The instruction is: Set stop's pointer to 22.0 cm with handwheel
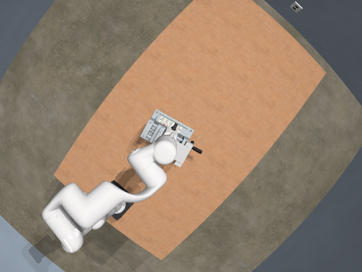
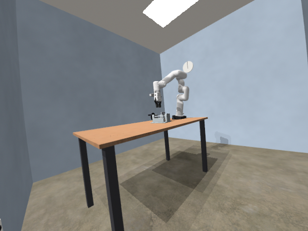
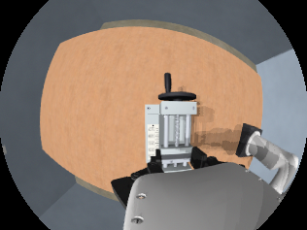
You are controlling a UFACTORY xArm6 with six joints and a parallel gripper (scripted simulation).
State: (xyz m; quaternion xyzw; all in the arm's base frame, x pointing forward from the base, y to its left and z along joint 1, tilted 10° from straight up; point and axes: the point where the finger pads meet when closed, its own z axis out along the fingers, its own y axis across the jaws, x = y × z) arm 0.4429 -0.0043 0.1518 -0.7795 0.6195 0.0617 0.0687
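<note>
Right now the handwheel is 12 cm to the right of my hand, 10 cm below it and 2 cm ahead of it.
</note>
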